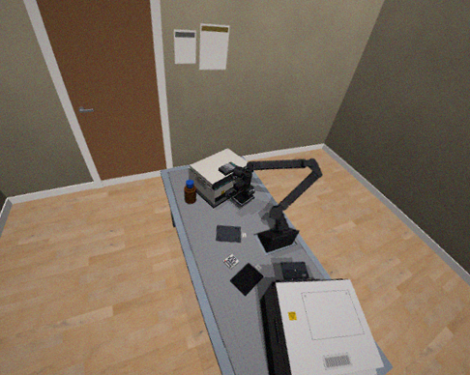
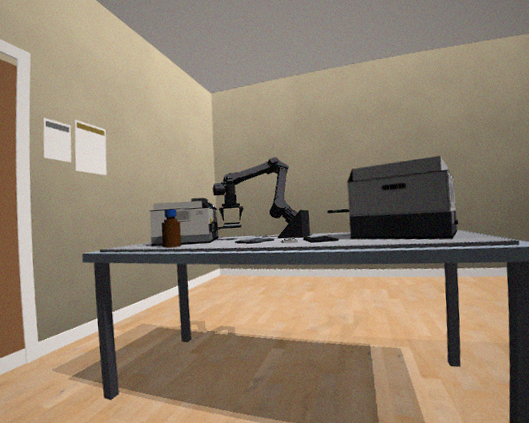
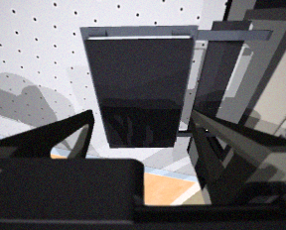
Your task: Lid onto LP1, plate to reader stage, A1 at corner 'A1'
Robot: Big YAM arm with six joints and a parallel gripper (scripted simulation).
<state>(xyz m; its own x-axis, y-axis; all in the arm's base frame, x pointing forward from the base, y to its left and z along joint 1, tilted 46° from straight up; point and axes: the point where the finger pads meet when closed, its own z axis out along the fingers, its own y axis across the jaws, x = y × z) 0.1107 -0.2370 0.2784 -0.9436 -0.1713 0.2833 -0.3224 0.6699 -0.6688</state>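
My hand is 20 mm above the dark see-through lid. Also, from my hand: brown capped bottle (350 mm ahead, 170 mm to the right, 10 mm below); well plate (30 mm below); grey-blue LP1 pad (200 mm ahead, 210 mm to the left, 110 mm below).
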